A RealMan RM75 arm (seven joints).
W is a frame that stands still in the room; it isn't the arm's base.
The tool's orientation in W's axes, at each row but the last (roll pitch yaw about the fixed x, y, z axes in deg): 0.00 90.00 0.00; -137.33 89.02 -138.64; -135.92 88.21 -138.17; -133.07 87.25 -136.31; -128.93 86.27 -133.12; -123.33 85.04 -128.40; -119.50 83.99 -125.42; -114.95 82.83 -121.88; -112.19 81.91 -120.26; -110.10 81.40 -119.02; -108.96 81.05 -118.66; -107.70 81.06 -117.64; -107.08 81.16 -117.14
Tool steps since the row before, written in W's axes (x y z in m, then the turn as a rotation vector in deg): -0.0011 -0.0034 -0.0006 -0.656 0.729 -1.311; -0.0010 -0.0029 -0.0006 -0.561 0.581 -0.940; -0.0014 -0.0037 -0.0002 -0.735 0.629 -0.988; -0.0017 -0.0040 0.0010 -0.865 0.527 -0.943; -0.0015 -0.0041 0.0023 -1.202 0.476 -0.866; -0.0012 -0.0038 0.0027 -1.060 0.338 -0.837; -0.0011 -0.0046 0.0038 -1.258 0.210 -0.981; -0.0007 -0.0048 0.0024 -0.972 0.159 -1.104; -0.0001 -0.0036 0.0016 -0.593 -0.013 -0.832; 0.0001 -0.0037 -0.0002 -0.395 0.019 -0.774; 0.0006 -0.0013 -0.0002 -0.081 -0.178 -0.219; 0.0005 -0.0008 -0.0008 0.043 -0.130 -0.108; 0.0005 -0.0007 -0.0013 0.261 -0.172 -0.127
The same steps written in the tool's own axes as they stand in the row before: 0.0006 -0.0034 -0.0011 1.311 0.729 -0.656; 0.0006 -0.0029 -0.0009 0.940 0.579 -0.562; 0.0003 -0.0037 -0.0012 0.992 0.621 -0.737; -0.0008 -0.0041 -0.0015 0.954 0.511 -0.862; -0.0020 -0.0043 -0.0013 0.895 0.432 -1.198; -0.0024 -0.0041 -0.0010 0.868 0.305 -1.045; -0.0033 -0.0050 -0.0008 1.034 0.171 -1.221; -0.0018 -0.0051 -0.0002 1.143 0.168 -0.925; -0.0011 -0.0038 0.0003 0.867 0.015 -0.540; 0.0007 -0.0036 0.0007 0.791 0.068 -0.353; 0.0003 -0.0011 0.0008 0.247 -0.155 -0.038; 0.0009 -0.0006 0.0007 0.121 -0.104 0.070; 0.0013 -0.0004 0.0007 0.131 -0.105 0.293
